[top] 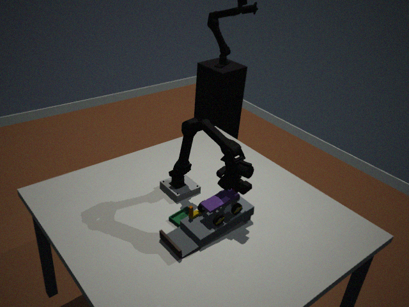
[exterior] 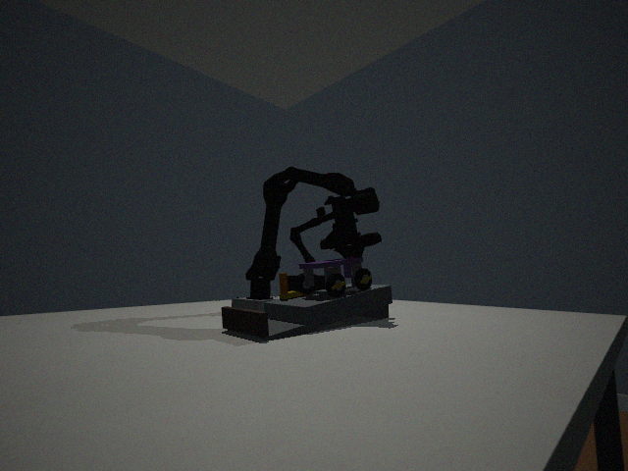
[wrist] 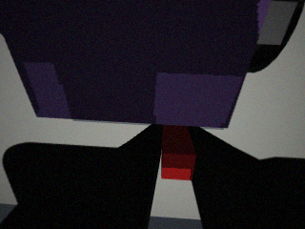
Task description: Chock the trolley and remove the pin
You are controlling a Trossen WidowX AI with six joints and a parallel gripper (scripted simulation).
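Now: the yellow chock 50 mm behind my gripper tip, 210 mm to the right of it and 50 mm below it. Also, from my gripper tip: trolley: 10 mm ahead, 120 mm to the right, 20 mm below; grey ramp: 10 mm ahead, 120 mm to the right, 90 mm below; red-headed stop pin: right at my gripper tip.
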